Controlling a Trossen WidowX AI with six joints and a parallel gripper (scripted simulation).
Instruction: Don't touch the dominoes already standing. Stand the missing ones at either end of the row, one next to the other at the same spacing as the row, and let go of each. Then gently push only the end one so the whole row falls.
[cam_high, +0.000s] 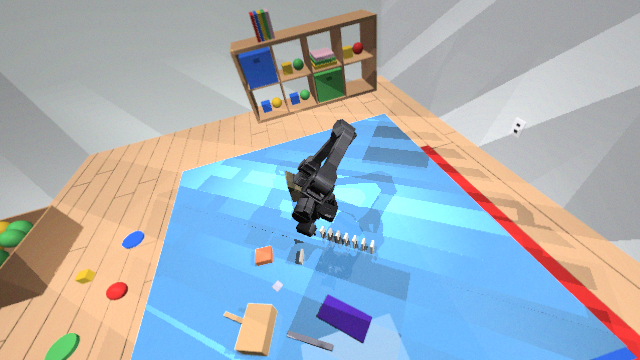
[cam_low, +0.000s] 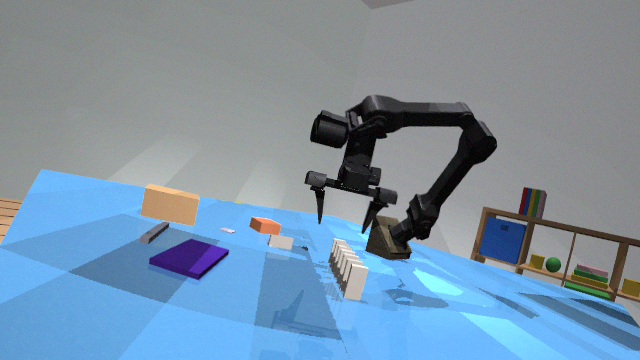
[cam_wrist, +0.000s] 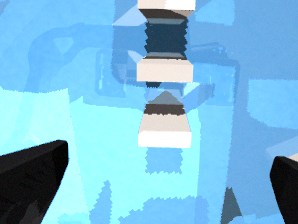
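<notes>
My gripper tip is 160 mm short of the small grey tile, 190 mm to the left of it and 70 mm above it. The rest, counted from my gripper tip: orange block: 40 mm ahead, 240 mm to the right, 60 mm below; grey bar: 340 mm ahead, 90 mm to the right, 70 mm below; purple slab: 300 mm ahead, 20 mm to the left, 70 mm below.
</notes>
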